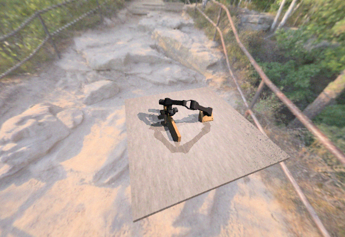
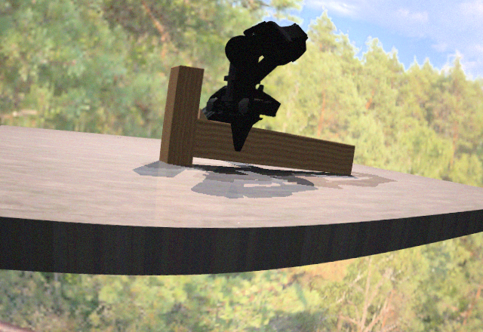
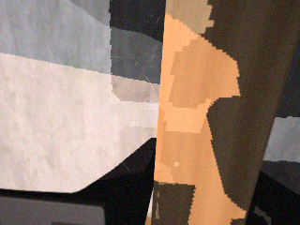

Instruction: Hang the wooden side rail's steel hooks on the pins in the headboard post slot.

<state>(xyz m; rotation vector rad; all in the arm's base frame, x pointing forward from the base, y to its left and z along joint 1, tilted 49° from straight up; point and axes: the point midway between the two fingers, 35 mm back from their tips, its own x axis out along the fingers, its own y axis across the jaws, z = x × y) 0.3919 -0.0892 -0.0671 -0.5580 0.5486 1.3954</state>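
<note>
The headboard post is 120 mm to the right of my gripper tip and 50 mm above it.
</note>
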